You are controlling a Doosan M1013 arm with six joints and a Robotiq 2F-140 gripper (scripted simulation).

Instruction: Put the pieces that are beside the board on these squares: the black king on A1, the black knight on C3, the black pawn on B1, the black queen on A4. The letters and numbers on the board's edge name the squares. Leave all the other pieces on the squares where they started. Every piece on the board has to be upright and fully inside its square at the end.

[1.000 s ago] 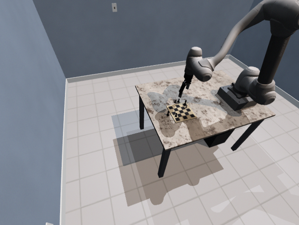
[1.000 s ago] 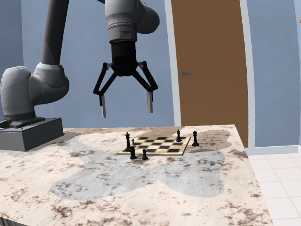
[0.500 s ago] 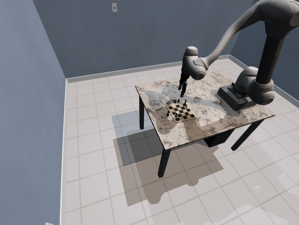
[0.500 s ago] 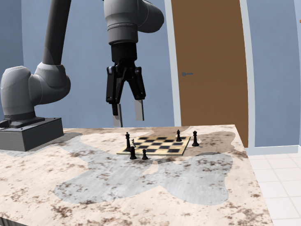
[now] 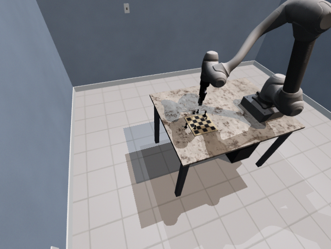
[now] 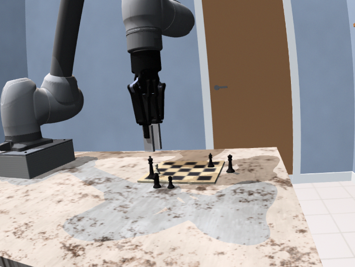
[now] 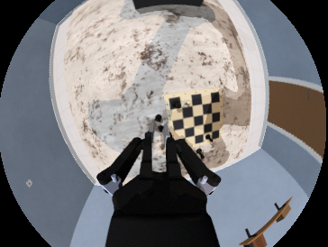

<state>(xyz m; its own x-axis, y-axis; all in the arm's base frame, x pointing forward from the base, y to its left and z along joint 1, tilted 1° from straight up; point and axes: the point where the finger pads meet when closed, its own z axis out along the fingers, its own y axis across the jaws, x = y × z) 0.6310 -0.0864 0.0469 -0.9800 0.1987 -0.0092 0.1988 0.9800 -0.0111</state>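
Now: hand 120 mm above the black pawn and 40 mm short of it. Round my hand: black king (100 mm below, 60 mm to the left, 40 mm behind); then small chessboard (140 mm to the left, 130 mm below, 30 mm ahead); then white pawn (110 mm below, 100 mm to the left, 40 mm behind).
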